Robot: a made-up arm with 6 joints. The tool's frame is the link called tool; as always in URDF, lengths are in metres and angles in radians. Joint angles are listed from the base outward. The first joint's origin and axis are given. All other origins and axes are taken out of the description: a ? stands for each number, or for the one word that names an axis. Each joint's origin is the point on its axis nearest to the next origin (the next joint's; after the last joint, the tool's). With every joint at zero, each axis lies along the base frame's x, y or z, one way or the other. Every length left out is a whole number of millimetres.
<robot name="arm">
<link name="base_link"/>
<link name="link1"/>
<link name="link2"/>
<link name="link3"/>
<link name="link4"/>
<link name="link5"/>
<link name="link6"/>
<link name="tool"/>
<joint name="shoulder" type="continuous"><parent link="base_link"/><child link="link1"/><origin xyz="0.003 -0.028 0.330" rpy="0.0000 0.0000 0.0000"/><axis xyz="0 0 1"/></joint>
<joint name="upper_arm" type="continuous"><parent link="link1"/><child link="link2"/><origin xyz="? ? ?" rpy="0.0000 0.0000 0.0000"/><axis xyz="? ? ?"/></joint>
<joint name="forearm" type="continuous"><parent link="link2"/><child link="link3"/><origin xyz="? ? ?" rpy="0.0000 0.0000 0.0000"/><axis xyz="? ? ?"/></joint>
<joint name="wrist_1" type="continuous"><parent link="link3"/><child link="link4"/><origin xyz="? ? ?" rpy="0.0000 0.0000 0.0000"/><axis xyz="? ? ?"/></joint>
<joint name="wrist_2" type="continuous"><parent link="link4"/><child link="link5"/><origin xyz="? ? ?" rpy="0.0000 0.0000 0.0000"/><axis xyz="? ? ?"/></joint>
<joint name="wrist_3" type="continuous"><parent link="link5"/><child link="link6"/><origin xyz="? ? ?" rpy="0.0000 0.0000 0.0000"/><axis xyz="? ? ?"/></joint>
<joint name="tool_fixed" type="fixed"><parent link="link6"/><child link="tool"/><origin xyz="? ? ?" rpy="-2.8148 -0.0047 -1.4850"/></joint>
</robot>
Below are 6 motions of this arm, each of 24 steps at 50 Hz.
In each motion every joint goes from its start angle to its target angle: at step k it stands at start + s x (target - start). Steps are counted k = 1, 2, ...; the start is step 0. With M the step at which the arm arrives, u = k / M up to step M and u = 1 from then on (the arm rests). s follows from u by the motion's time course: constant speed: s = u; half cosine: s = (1 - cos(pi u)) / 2; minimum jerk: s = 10 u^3 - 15 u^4 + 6 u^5.
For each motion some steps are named. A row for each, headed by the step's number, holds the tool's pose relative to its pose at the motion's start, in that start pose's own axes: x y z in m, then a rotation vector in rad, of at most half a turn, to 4 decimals.
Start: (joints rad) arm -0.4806 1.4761 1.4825 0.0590 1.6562 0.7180
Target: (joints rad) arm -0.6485 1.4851 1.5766 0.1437 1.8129 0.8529
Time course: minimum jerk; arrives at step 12
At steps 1, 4, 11, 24:
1: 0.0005 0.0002 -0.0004 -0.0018 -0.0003 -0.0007
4: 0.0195 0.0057 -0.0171 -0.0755 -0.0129 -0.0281
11: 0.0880 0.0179 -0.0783 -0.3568 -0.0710 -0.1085
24: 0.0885 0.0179 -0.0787 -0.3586 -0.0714 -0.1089

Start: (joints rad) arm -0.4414 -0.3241 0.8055 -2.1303 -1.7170 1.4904
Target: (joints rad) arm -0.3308 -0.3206 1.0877 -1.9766 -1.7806 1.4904
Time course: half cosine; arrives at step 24
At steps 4, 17, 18, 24:
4: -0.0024 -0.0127 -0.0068 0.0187 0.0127 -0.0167
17: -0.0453 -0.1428 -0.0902 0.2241 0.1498 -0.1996
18: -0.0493 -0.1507 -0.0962 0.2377 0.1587 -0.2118
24: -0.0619 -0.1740 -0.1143 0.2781 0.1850 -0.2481

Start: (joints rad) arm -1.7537 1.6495 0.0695 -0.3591 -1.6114 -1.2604
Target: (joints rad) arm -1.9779 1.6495 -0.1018 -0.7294 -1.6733 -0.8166
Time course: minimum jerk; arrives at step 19
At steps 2, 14, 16, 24:
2: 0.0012 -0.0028 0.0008 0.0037 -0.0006 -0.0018
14: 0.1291 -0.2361 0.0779 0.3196 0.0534 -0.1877
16: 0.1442 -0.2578 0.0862 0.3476 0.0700 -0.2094
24: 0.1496 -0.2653 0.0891 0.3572 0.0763 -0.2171

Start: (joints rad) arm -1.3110 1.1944 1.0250 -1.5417 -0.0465 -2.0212
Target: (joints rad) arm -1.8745 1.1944 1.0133 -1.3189 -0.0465 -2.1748
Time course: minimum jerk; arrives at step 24
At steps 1, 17, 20, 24:
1: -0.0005 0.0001 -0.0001 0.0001 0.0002 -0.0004
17: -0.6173 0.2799 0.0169 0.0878 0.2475 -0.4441
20: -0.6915 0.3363 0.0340 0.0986 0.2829 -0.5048
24: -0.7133 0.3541 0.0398 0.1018 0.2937 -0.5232

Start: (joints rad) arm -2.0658 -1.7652 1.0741 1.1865 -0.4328 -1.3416
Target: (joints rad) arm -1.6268 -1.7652 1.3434 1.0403 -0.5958 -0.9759
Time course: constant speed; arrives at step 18
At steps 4, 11, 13, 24:
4: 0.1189 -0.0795 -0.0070 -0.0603 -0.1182 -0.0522
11: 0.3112 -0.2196 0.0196 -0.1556 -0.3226 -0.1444
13: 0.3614 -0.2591 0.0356 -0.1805 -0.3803 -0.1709
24: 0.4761 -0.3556 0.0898 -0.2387 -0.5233 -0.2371

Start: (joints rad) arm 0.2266 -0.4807 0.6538 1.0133 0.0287 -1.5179
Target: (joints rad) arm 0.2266 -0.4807 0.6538 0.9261 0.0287 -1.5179
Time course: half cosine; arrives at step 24
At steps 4, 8, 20, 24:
4: -0.0001 0.0002 -0.0001 -0.0002 0.0019 0.0055
8: -0.0005 0.0007 -0.0003 -0.0007 0.0069 0.0207
20: -0.0018 0.0027 -0.0010 -0.0027 0.0258 0.0771
24: -0.0020 0.0029 -0.0010 -0.0029 0.0276 0.0827

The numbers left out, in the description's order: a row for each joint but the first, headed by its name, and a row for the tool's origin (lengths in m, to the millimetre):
upper_arm: xyz -0.001 0.089 0.000, axis 0 1 0
forearm: xyz -0.001 0.000 0.677, axis 0 1 0
wrist_1: xyz 0.030 0.000 0.880, axis 0 0 1
wrist_2: xyz -0.025 0.008 0.000, axis 0 1 0
wrist_3: xyz 0.003 0.000 0.158, axis 0 0 1
tool: xyz -0.009 -0.021 0.000

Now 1 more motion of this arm.
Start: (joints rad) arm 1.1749 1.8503 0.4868 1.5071 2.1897 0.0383
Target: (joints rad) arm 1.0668 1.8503 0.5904 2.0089 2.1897 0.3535
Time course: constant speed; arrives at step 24
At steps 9, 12, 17, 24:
9: 0.0127 -0.0111 0.0447 -0.0067 0.1827 -0.0862
12: 0.0174 -0.0151 0.0601 -0.0127 0.2436 -0.1134
17: 0.0257 -0.0224 0.0863 -0.0270 0.3448 -0.1565
24: 0.0388 -0.0337 0.1239 -0.0558 0.4858 -0.2112

